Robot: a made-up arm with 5 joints.
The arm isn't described. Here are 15 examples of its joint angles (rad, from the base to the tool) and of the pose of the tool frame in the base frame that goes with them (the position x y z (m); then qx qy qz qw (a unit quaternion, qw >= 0)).
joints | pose
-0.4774 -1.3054 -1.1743 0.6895 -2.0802 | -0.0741 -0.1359 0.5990 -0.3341 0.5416 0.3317 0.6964
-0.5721 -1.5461 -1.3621 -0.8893 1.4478 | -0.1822 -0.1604 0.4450 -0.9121 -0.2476 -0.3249 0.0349
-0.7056 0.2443 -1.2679 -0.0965 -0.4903 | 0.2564 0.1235 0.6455 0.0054 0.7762 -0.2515 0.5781
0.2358 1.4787 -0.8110 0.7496 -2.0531 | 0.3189 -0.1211 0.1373 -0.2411 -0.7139 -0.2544 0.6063
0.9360 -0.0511 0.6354 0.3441 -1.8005 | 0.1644 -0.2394 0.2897 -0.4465 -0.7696 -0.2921 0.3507
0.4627 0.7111 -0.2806 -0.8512 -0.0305 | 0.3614 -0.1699 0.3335 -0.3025 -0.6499 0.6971 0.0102
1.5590 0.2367 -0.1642 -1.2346 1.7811 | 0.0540 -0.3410 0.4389 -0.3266 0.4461 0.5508 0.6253
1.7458 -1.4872 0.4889 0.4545 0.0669 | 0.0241 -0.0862 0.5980 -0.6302 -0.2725 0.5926 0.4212
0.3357 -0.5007 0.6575 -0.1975 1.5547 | 0.3161 -0.0920 0.3919 -0.0214 -0.0045 0.9857 0.1669
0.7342 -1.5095 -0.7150 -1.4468 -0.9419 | -0.1183 0.1027 0.5327 0.1893 -0.3395 -0.2538 0.8857
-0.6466 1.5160 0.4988 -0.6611 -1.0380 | 0.1421 0.0022 0.0970 0.3953 -0.6607 0.3866 0.5077
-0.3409 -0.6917 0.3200 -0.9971 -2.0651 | 0.2945 0.0210 0.5568 -0.2799 0.7141 0.2908 0.5720
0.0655 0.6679 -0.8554 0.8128 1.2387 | 0.4186 -0.0239 0.3854 0.2980 -0.1671 0.9363 0.0815
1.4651 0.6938 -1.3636 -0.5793 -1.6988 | 0.0333 -0.3144 0.5534 0.5136 0.6269 -0.3517 0.4685
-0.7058 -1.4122 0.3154 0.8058 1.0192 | 0.1416 0.0652 0.5853 0.0378 0.3011 -0.8797 0.3661
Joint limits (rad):
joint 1: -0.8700..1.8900
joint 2: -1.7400..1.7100
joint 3: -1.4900..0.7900
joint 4: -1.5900..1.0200
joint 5: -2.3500..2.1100
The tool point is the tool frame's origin. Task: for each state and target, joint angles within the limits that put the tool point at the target. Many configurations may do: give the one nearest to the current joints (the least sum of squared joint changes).
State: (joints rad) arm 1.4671 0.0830 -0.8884 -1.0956 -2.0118
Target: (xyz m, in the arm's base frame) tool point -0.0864 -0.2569 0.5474
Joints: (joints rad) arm 1.8731 0.2305 -0.6262 -1.2885 -1.8744
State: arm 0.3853 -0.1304 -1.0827 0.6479 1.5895
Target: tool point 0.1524 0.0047 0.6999
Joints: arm -0.0885 -0.3063 -1.2713 0.0438 1.5939
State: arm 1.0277 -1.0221 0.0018 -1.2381 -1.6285
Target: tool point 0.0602 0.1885 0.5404
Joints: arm 1.8810 -1.7400 -0.2560 -1.5900 -1.3316
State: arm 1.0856 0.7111 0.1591 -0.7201 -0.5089
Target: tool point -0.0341 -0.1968 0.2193
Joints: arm 1.8393 0.5393 0.7345 -0.9586 -0.5673
